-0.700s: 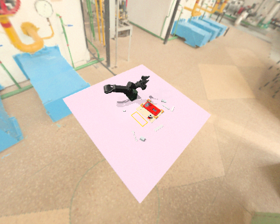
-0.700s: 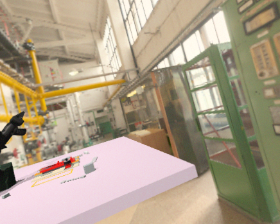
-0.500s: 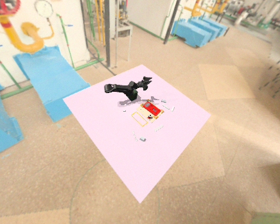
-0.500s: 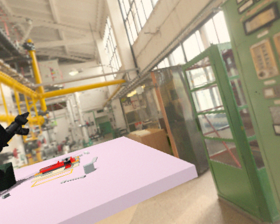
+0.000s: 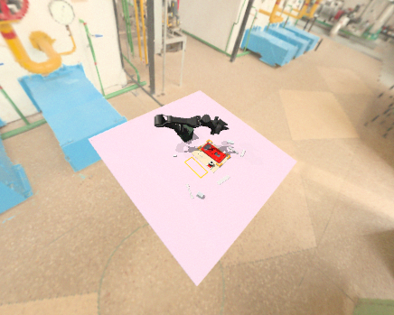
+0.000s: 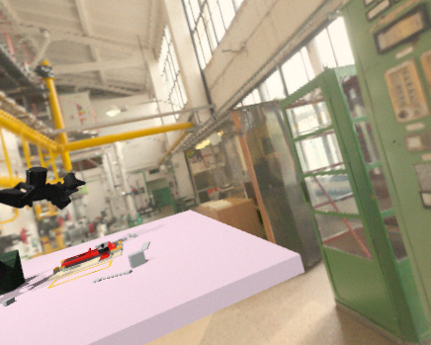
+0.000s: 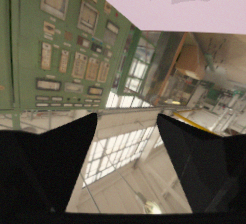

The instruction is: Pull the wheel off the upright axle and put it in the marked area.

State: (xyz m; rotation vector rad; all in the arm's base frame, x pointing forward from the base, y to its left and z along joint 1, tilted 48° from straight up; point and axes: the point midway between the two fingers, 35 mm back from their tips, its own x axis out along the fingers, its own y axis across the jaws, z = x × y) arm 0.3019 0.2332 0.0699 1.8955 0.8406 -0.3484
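The dark wheel is 270 mm below my gripper tip, 160 mm to the right of it and 50 mm ahead of it. Also, from my gripper tip: beige baseplate: 300 mm below, 60 mm to the right, 10 mm behind.
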